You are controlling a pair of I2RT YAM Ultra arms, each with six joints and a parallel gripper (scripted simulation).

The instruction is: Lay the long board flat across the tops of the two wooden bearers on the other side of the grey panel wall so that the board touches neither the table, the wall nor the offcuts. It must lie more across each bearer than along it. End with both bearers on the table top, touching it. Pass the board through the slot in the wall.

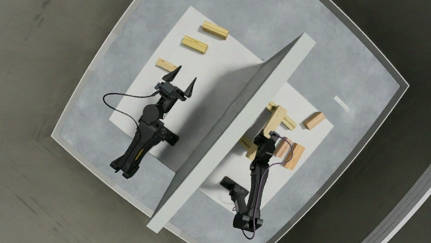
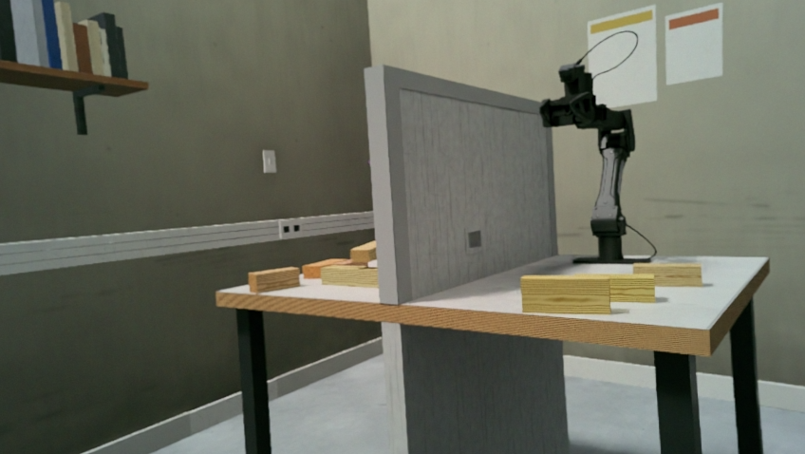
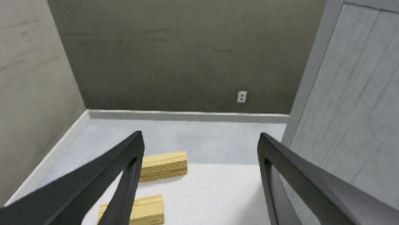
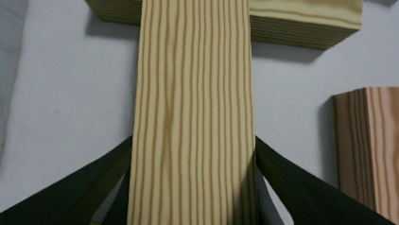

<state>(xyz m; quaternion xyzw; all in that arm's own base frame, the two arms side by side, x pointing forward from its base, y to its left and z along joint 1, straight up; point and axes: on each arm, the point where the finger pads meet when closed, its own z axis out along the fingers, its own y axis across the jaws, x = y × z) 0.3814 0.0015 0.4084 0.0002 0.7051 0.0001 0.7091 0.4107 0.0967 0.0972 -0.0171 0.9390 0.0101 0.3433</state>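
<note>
My right hand is 14 cm short of the wooden bearer, 7 cm above it and 1 cm to the left of it. From my right hand the other things lie so: long board: right at my right hand; offcut: 26 cm ahead, 21 cm to the right, 7 cm below.
</note>
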